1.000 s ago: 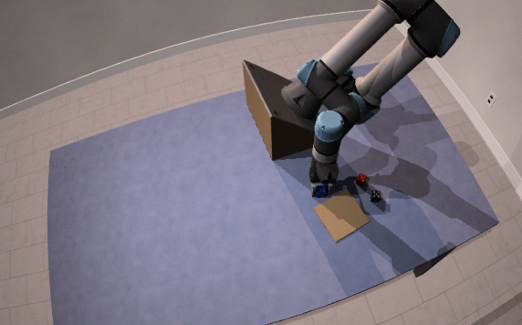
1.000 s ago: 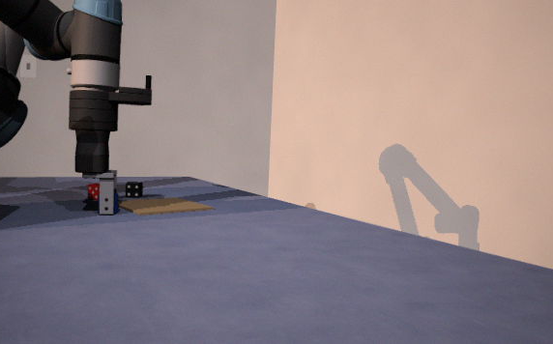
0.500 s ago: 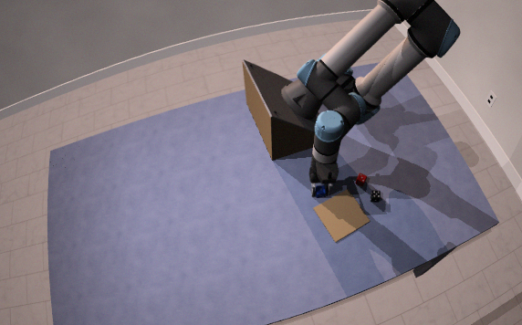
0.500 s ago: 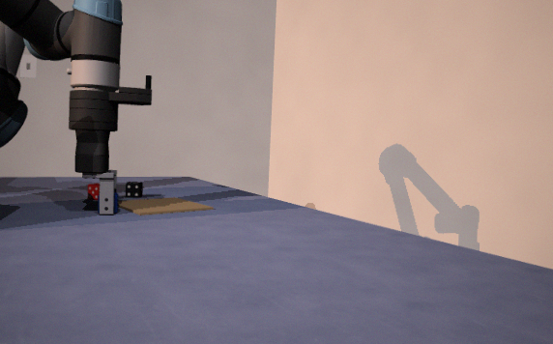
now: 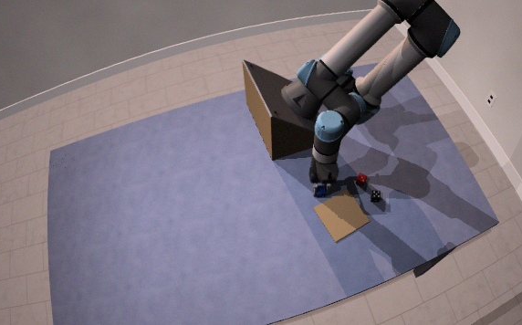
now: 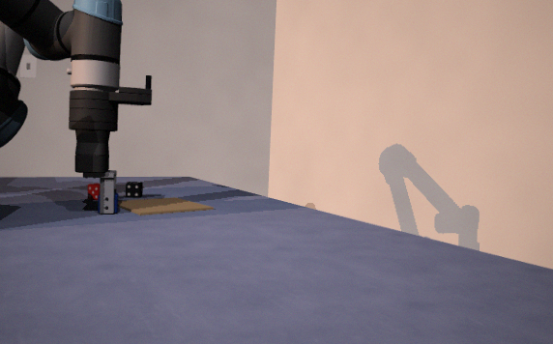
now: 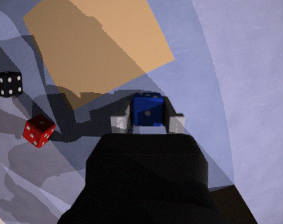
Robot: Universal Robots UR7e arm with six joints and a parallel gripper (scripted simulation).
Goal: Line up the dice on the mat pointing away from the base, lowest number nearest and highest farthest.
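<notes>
Right now my hand is 100 mm short of the tan mat, 40 mm to the right of it and 20 mm above it. The rest, counted from my hand: red die (150 mm to the left); blue die (right at my hand); black die (80 mm ahead, 180 mm to the left).
</notes>
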